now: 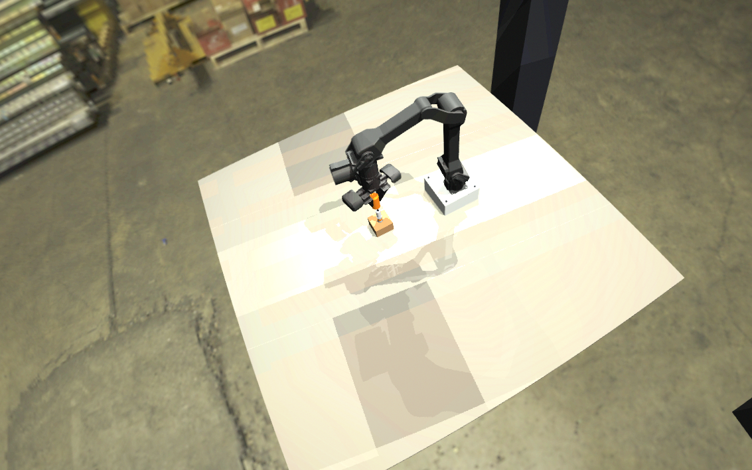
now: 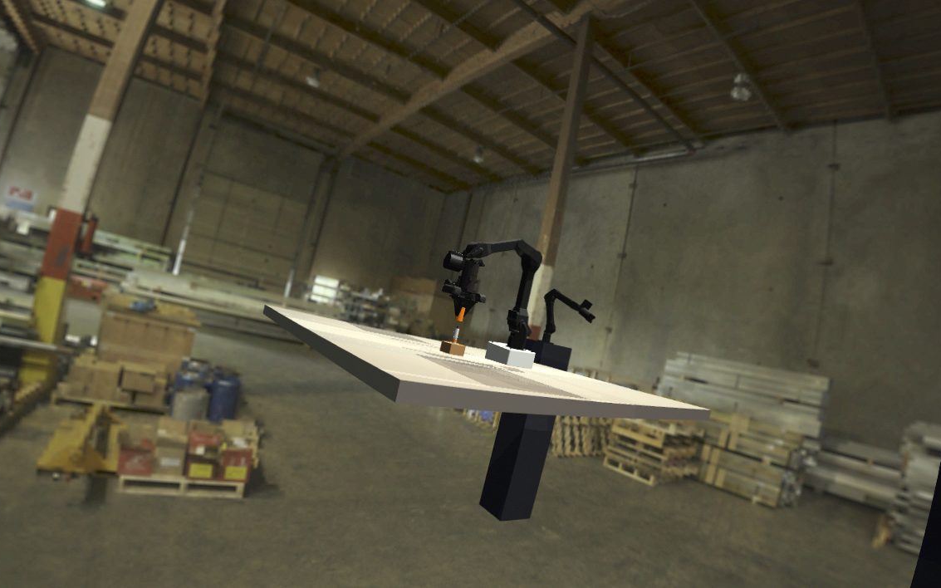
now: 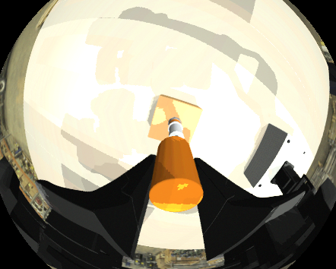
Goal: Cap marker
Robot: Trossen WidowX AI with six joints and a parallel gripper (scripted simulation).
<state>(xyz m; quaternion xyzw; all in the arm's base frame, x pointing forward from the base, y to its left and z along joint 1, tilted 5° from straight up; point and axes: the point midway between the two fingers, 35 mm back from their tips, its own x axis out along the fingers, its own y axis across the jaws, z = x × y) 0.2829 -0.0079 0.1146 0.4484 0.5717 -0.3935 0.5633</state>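
The holder block is 120 mm below my gripper tip. Round my gripper tip: orange cap: 10 mm above.
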